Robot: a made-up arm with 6 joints.
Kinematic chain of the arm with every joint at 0, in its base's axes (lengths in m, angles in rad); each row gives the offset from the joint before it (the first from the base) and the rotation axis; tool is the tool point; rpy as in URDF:
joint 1: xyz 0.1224 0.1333 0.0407 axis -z
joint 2: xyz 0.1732 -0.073 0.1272 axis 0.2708 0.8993 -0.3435
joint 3: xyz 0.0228 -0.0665 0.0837 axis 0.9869 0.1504 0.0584
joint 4: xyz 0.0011 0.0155 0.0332 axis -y
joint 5: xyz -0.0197 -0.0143 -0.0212 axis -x
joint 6: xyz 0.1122 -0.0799 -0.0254 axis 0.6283 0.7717 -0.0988
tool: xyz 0.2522 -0.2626 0.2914 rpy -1.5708 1.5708 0
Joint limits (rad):
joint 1: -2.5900..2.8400
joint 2: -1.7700..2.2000
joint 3: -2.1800..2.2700
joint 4: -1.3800..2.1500
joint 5: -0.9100..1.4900
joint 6: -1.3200..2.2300
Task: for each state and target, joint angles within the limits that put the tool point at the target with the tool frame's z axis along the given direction. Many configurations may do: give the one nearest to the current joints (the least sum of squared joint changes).
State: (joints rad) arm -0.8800 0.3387 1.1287 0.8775 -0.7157 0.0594
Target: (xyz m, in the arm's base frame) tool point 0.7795 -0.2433 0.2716 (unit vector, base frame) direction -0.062 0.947 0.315
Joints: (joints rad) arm -0.5091 0.6299 0.5615 0.2073 -0.0157 -0.4526
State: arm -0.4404 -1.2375 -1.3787 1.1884 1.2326 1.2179
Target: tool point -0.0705 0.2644 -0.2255 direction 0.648 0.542 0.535
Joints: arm 0.0388 -1.4668 -1.5454 1.2253 1.2959 0.8860
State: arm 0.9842 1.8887 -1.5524 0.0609 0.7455 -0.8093
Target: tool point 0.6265 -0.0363 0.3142 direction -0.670 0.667 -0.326
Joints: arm 0.5654 2.1825 -1.7242 0.9348 0.3033 -0.6461
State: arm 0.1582 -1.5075 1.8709 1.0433 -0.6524 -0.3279
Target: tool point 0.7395 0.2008 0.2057 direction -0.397 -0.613 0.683
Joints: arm -0.0827 -1.3894 2.1947 0.3494 -0.5329 -0.3432
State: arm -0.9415 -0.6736 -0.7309 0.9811 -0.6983 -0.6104
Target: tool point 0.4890 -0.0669 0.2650 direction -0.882 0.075 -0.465
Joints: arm -2.0422 -1.1680 -0.6468 0.9743 -0.3570 -0.7572
